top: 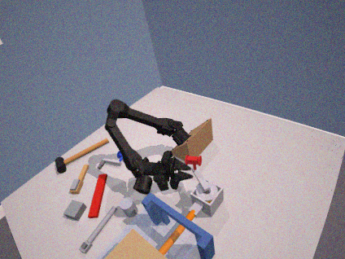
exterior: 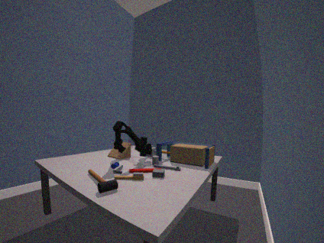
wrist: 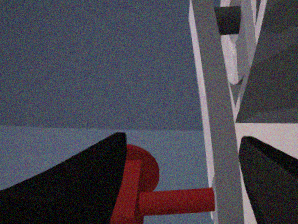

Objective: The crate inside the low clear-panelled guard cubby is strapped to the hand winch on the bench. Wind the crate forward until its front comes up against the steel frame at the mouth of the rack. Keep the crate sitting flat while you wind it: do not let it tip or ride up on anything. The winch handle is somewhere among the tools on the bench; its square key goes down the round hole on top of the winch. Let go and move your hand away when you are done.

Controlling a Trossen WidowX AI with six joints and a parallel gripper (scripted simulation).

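My gripper tip is 20 mm to the right of the winch handle, 20 mm past it and 10 mm above it. Also, from my gripper tip: red knob: 30 mm behind, 20 mm to the right, 20 mm above; then grey winch: 90 mm below, 70 mm to the left; then blue steel frame: 170 mm ahead, 100 mm to the left, 20 mm below.
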